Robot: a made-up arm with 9 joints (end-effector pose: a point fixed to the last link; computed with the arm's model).
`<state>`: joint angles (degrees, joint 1 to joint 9).
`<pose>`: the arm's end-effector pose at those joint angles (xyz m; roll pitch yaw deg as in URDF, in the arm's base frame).
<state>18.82 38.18 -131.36 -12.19 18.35 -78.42 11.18 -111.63 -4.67</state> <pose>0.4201 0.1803 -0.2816 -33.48 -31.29 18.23</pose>
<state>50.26 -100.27 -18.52 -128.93 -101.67 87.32 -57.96 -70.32 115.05</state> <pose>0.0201 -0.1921 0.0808 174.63 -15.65 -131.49</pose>
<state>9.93 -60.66 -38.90 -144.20 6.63 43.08 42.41 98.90 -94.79</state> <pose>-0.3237 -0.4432 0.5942 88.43 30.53 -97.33</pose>
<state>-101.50 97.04 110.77 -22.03 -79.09 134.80 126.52 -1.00 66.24</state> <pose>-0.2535 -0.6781 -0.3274 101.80 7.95 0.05</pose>
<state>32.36 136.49 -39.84 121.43 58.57 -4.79 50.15 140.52 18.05</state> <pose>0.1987 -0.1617 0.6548 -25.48 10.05 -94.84</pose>
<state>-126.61 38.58 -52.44 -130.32 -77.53 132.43 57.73 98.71 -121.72</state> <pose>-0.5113 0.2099 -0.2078 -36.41 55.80 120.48</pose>
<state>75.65 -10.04 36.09 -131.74 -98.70 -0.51 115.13 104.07 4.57</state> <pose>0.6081 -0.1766 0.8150 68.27 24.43 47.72</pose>
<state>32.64 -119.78 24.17 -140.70 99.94 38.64 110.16 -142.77 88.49</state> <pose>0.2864 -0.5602 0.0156 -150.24 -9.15 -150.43</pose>
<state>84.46 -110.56 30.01 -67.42 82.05 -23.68 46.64 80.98 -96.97</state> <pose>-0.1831 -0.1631 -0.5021 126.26 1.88 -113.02</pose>
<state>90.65 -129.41 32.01 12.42 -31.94 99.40 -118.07 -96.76 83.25</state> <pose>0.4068 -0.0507 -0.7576 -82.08 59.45 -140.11</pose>
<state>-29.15 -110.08 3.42 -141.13 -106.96 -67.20 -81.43 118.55 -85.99</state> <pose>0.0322 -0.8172 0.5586 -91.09 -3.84 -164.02</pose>
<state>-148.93 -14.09 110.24 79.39 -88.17 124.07 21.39 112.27 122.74</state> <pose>0.6454 -0.8216 0.0540 -98.12 -1.51 -119.91</pose>
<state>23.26 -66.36 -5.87 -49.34 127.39 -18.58 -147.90 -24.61 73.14</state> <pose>0.3841 -0.0759 0.1213 -76.03 40.48 13.81</pose>
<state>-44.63 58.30 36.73 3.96 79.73 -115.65 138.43 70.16 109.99</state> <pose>-0.7125 0.7669 0.4163 45.84 24.52 -161.97</pose>
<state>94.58 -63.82 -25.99 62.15 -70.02 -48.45 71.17 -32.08 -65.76</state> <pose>0.2533 -0.3152 -0.0119 -83.82 71.92 -115.85</pose>
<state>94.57 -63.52 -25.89 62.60 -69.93 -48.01 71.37 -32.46 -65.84</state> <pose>0.2546 -0.3128 -0.0136 -83.67 71.20 -115.78</pose>
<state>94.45 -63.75 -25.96 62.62 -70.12 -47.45 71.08 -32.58 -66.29</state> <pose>0.2559 -0.3131 -0.0161 -84.51 71.23 -117.29</pose>
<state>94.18 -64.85 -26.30 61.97 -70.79 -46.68 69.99 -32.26 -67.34</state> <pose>0.2570 -0.3175 -0.0200 -87.20 72.38 -121.62</pose>
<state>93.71 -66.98 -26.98 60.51 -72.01 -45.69 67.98 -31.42 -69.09</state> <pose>0.2573 -0.3275 -0.0256 -93.07 74.55 -130.36</pose>
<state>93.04 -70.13 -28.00 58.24 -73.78 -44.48 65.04 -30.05 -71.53</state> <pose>0.2558 -0.3441 -0.0329 -104.43 77.09 -146.04</pose>
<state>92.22 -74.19 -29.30 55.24 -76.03 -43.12 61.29 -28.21 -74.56</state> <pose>0.2509 -0.3679 -0.0420 -123.12 78.76 -170.61</pose>
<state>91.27 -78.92 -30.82 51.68 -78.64 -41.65 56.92 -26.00 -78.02</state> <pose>0.2407 -0.3984 -0.0522 -143.19 78.52 161.96</pose>
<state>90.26 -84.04 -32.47 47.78 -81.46 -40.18 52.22 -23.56 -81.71</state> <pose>0.2238 -0.4337 -0.0623 -155.65 76.99 140.96</pose>
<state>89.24 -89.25 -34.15 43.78 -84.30 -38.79 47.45 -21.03 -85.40</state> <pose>0.1998 -0.4709 -0.0706 -159.78 75.50 127.71</pose>
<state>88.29 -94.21 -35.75 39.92 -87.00 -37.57 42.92 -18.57 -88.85</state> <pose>0.1705 -0.5063 -0.0756 -158.70 74.75 119.84</pose>
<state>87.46 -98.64 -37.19 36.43 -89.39 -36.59 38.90 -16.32 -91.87</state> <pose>0.1393 -0.5369 -0.0766 -154.78 74.78 115.72</pose>
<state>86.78 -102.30 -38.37 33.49 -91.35 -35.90 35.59 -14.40 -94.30</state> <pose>0.1102 -0.5610 -0.0743 -149.68 75.26 114.22</pose>
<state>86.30 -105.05 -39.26 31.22 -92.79 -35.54 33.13 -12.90 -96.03</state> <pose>0.0864 -0.5783 -0.0705 -144.90 75.77 114.14</pose>
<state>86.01 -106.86 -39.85 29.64 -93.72 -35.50 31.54 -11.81 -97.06</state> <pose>0.0697 -0.5897 -0.0668 -141.58 76.09 114.32</pose>
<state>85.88 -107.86 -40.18 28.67 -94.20 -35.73 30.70 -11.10 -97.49</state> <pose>0.0596 -0.5966 -0.0642 -140.25 76.14 113.97</pose>
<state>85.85 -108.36 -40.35 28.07 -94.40 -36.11 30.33 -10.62 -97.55</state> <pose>0.0538 -0.6008 -0.0625 -140.34 76.01 113.12</pose>
